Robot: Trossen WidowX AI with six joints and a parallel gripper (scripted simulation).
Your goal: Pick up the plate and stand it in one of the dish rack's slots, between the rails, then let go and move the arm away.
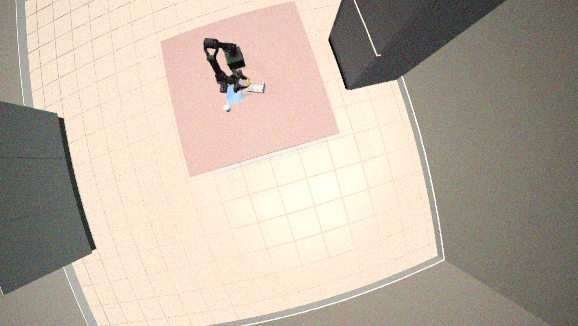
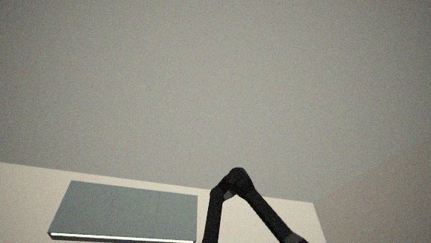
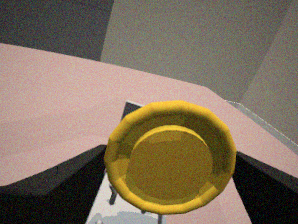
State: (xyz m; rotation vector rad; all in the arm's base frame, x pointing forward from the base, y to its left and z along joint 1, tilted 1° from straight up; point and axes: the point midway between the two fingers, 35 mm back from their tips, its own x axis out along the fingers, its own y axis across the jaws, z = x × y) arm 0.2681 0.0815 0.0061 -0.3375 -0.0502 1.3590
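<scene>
Right now the dish rack is 4 cm to the left of my gripper tip and 8 cm below it. The rest, counted from my gripper tip: plate: 1 cm to the right; then small white cup: 16 cm ahead, 21 cm to the right, 8 cm below.
</scene>
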